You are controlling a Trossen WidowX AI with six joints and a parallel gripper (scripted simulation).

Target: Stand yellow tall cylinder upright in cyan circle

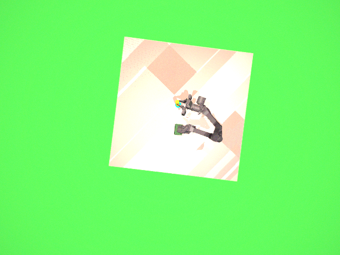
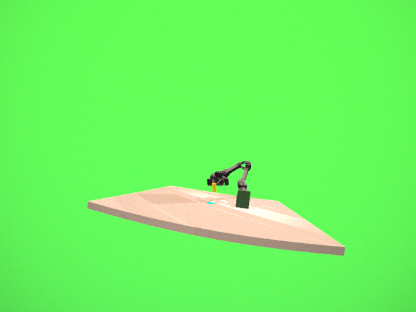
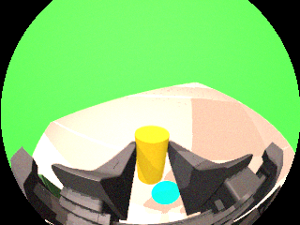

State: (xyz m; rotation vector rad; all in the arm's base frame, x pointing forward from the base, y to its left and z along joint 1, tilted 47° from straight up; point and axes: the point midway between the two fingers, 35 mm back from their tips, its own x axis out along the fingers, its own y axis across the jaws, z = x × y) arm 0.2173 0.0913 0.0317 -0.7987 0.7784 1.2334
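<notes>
The cyan circle is 10 mm ahead of my gripper tip, 10 mm to the right of it and 150 mm below it. Also, from my gripper tip: yellow cylinder 20 mm below.
</notes>
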